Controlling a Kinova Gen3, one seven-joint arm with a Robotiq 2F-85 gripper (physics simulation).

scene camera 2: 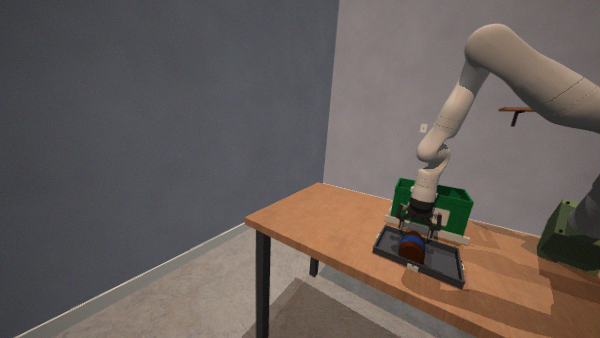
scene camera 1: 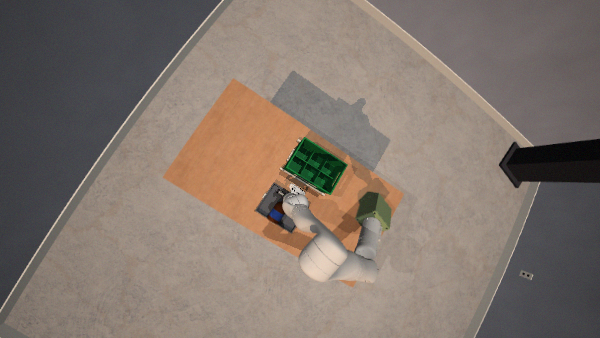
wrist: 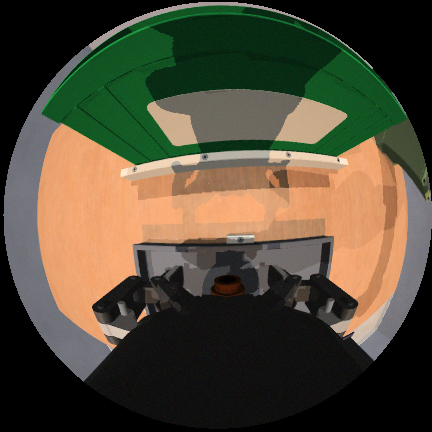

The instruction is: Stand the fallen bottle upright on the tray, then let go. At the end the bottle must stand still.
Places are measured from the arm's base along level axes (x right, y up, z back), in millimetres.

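Pixels of known places: gripper, fingertip midpoint: (wrist: 225, 275); arm's base at its link origin: (scene camera 2: 592, 223) (scene camera 1: 372, 223).
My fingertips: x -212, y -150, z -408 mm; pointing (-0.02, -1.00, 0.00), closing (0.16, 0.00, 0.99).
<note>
For each thing: its top centre in the pictures, then the offset to it from my fingertips. Level surfaces: height alone.
- brown bottle at its top centre: (wrist: 228, 353) (scene camera 2: 415, 234) (scene camera 1: 280, 210) dx -79, dy +39, dz +17 mm
- dark grey tray at its top centre: (wrist: 238, 317) (scene camera 2: 416, 247) (scene camera 1: 282, 208) dx -64, dy -14, dz +28 mm
- green crate at its top centre: (scene camera 1: 317, 166) (scene camera 2: 430, 187) dx +224, dy +136, dz -18 mm
- pale rail at its top centre: (wrist: 248, 153) (scene camera 2: 423, 225) (scene camera 1: 302, 181) dx +127, dy -10, dz +5 mm
- table's at its surface level: dy -40 mm
The brown bottle (scene camera 1: 276, 215) (scene camera 2: 412, 251) (wrist: 227, 286) with a blue band lies on its side on the dark grey tray (scene camera 1: 266, 204) (scene camera 2: 440, 277) (wrist: 190, 245). Its base faces scene camera 2 and its neck points toward the green crate. My gripper (scene camera 2: 416, 233) (wrist: 225, 275) is open and points down, low over the neck end of the bottle. Its fingers stand on either side of the neck, with nothing held. In the wrist view the mouth and rim show between the fingers, and the dark gripper body hides the rest of the bottle. In scene camera 1 the arm covers most of the gripper.
The green crate (scene camera 1: 332, 172) (scene camera 2: 461, 212) (wrist: 120, 117) with compartments stands close behind the tray, a pale rail (scene camera 2: 452, 237) (wrist: 235, 159) along its foot. An olive-green block (scene camera 1: 375, 206) (scene camera 2: 557, 232) (wrist: 407, 150) stands at the arm's base. The tray is near the table's (scene camera 1: 225, 140) (scene camera 2: 320, 215) front edge.
</note>
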